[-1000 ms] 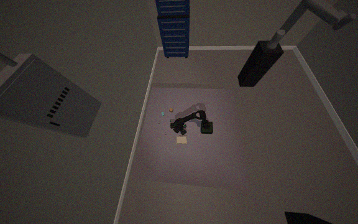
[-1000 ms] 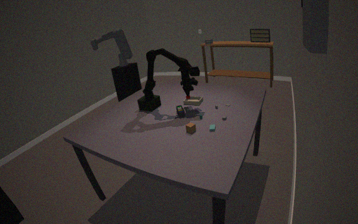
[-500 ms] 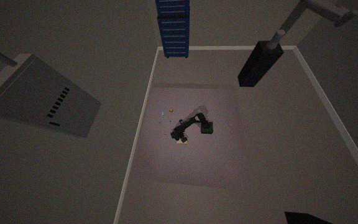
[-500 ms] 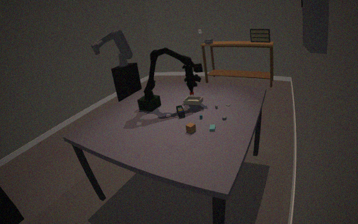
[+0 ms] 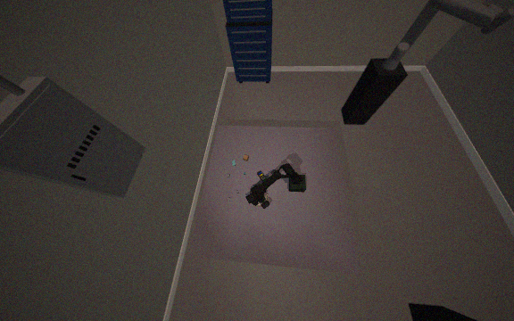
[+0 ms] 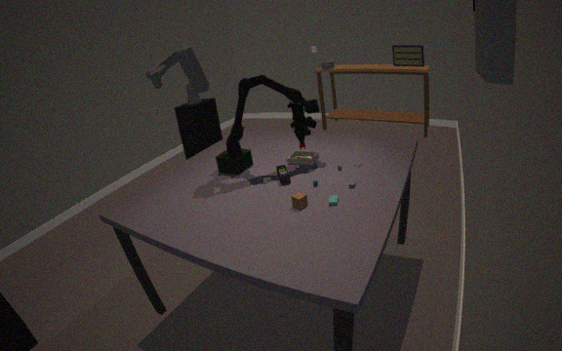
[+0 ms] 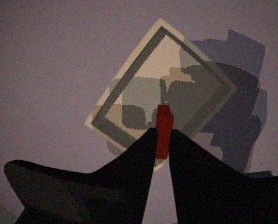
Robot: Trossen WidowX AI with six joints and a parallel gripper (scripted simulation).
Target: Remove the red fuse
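The red fuse is 1 cm below my gripper tip. From my gripper tip the other things lie so: orange cube: 17 cm ahead, 42 cm to the right, 7 cm below; then teal block: 29 cm ahead, 36 cm to the right, 8 cm below; then tan tray: 8 cm below.
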